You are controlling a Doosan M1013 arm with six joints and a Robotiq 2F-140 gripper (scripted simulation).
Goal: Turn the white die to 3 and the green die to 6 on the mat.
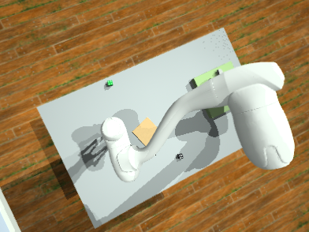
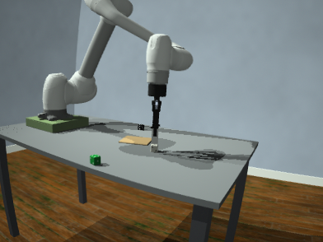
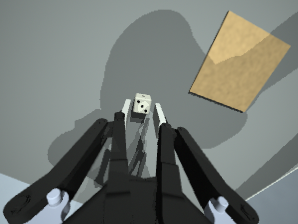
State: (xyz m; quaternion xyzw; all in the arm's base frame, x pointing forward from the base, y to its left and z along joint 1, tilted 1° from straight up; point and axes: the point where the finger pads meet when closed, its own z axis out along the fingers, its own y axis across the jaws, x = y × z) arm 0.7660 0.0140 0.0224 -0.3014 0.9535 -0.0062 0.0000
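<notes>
Right now the white die is 60 mm below my hand. Round my hand: green die: 290 mm to the right, 60 mm below, 50 mm behind; black die: 330 mm behind, 320 mm to the left, 60 mm below; tan mat: 170 mm behind, 90 mm to the left, 70 mm below.
</notes>
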